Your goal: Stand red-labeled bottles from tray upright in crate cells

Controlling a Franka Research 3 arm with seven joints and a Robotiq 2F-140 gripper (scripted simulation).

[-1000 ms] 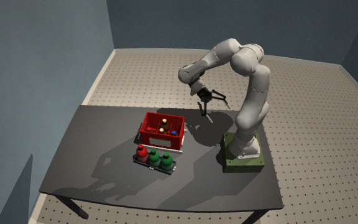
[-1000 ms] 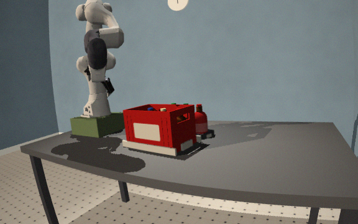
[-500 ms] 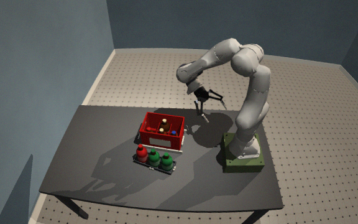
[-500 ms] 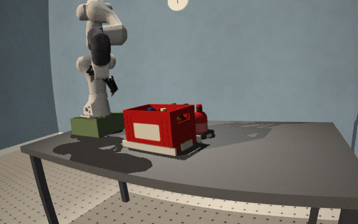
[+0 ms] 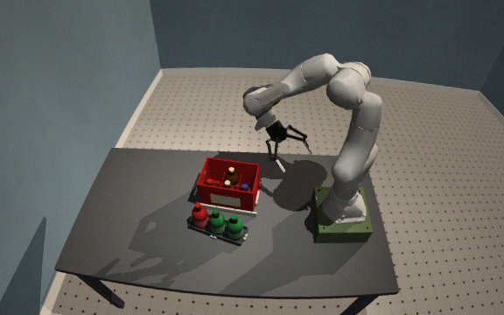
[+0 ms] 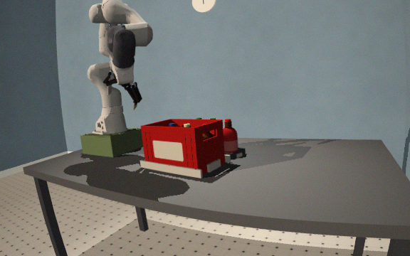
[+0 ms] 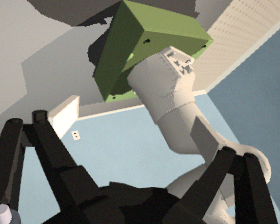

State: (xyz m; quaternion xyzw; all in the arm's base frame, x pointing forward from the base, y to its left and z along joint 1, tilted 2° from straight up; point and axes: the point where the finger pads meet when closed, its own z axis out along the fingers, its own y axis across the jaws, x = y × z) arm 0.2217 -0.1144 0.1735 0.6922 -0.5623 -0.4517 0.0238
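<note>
My gripper is now 42 cm short of the red-labeled bottle, 22 cm to the right of it and 20 cm above it. From my hand the other things lie so: red crate (31 cm ahead, 20 cm below, 3 cm to the left).
</note>
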